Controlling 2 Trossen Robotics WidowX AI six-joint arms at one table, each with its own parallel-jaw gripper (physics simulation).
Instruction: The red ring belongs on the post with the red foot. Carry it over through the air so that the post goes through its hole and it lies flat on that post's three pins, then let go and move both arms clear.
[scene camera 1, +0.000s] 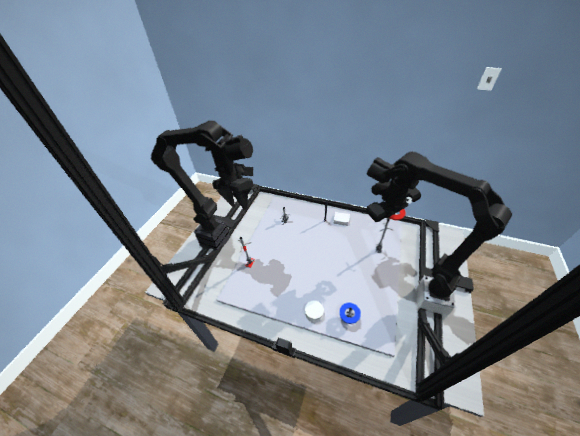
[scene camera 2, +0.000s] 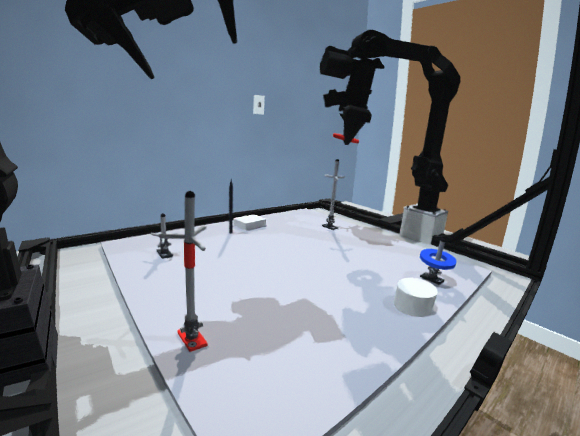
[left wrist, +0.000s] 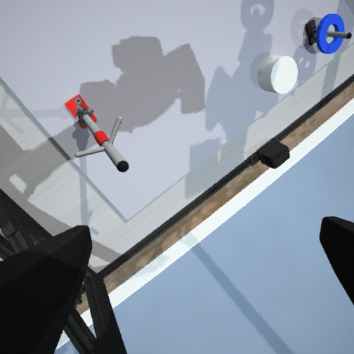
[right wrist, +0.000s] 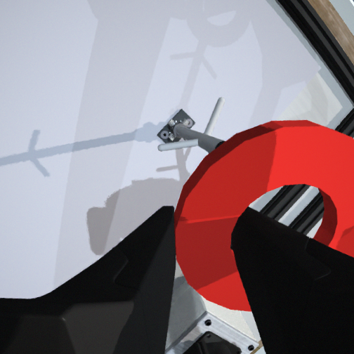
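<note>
Scene camera 1 gives me my left gripper (scene camera 1: 239, 208) and my right gripper (scene camera 1: 388, 216). I can also see my left gripper (scene camera 2: 193, 59) along with my right gripper (scene camera 2: 345, 143). My left gripper (left wrist: 206, 233) shows too, but in the left wrist view the red ring is out of frame. The red ring (right wrist: 281, 152) does show together with my right gripper (right wrist: 201, 216).
</note>
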